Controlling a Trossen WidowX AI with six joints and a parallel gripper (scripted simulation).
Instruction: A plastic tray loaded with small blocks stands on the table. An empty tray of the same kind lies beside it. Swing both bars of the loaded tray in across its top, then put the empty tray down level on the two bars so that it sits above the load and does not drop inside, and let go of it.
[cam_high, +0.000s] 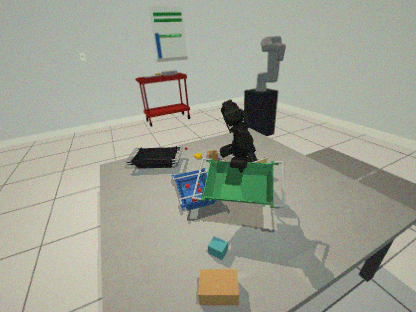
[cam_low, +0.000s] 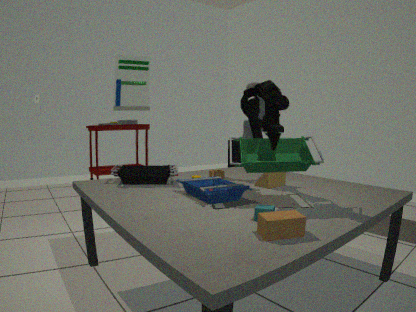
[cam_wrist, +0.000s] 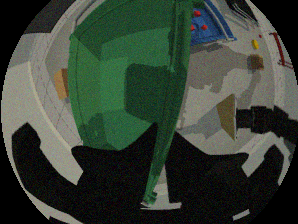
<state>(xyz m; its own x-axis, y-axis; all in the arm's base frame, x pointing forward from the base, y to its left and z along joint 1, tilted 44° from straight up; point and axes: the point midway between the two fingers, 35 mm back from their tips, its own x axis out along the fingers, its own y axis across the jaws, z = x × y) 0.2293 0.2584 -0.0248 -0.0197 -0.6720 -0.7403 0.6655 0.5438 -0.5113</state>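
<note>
Now: gripper tip 5 cm short of the green tray and 6 cm to the right of it. Round my gripper tip: yellow piece 4 cm behind, 58 cm to the right, 20 cm below; teal cube 21 cm ahead, 16 cm to the left, 18 cm below; brown block 12 cm behind, 50 cm to the right, 19 cm below.
</note>
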